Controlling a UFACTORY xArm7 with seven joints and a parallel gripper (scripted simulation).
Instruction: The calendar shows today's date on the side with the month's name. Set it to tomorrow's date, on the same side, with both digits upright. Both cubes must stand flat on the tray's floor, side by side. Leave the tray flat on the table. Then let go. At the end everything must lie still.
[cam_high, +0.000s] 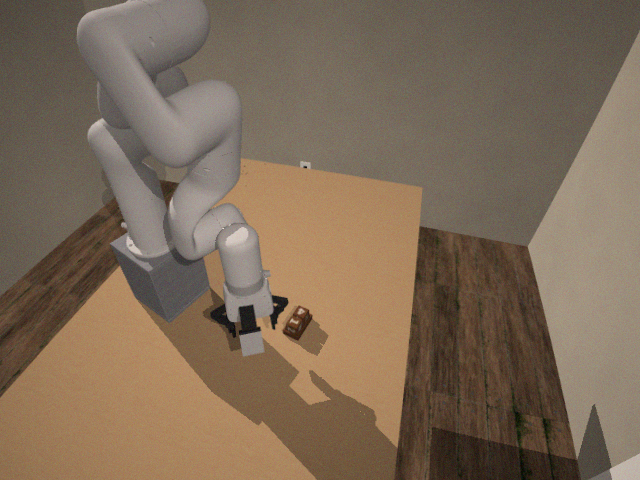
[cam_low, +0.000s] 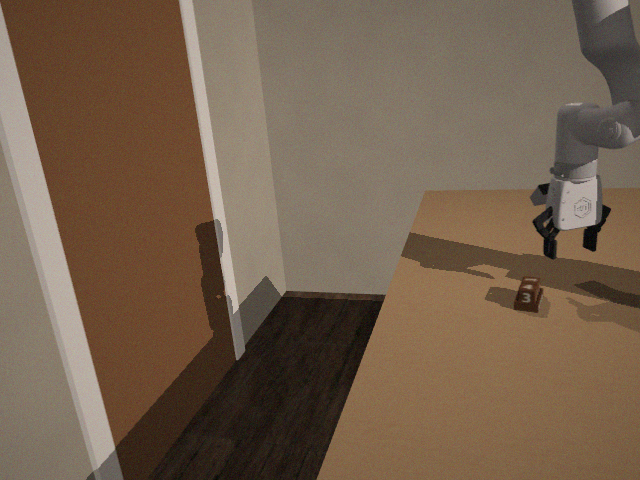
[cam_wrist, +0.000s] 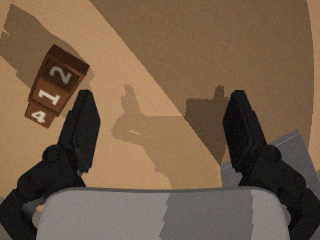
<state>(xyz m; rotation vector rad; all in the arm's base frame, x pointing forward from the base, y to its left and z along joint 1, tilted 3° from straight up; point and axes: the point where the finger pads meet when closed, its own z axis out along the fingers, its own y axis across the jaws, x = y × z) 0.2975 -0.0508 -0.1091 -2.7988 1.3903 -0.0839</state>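
My gripper is now 8 cm to the right of the digit cube, 7 cm short of it and 6 cm above it. Round my hand: brown calendar tray (9 cm to the left, 7 cm below, 7 cm ahead).
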